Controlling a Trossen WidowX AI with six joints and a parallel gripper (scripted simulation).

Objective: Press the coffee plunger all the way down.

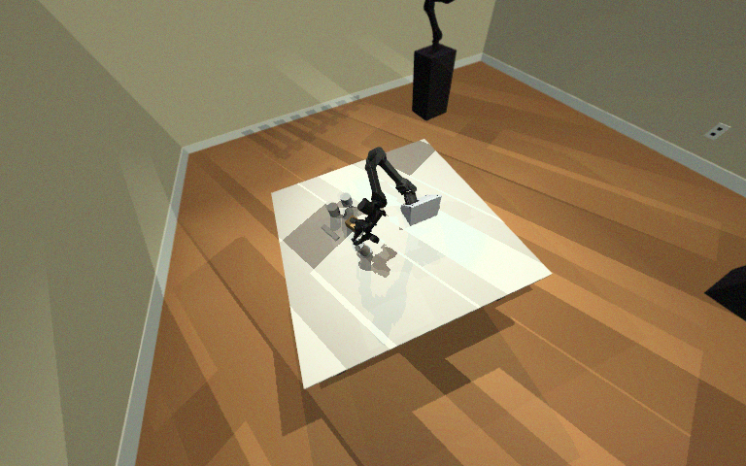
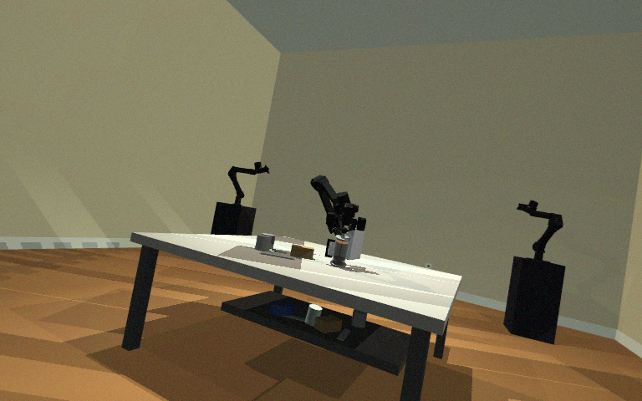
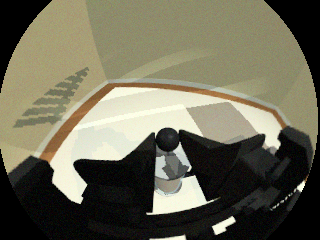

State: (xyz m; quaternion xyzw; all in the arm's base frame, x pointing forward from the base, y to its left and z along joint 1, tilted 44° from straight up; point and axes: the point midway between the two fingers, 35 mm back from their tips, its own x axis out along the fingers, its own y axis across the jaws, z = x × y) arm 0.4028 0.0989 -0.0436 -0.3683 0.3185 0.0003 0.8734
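My gripper tip is now 2 cm past the coffee press, 2 cm to the left of it and 8 cm above it.
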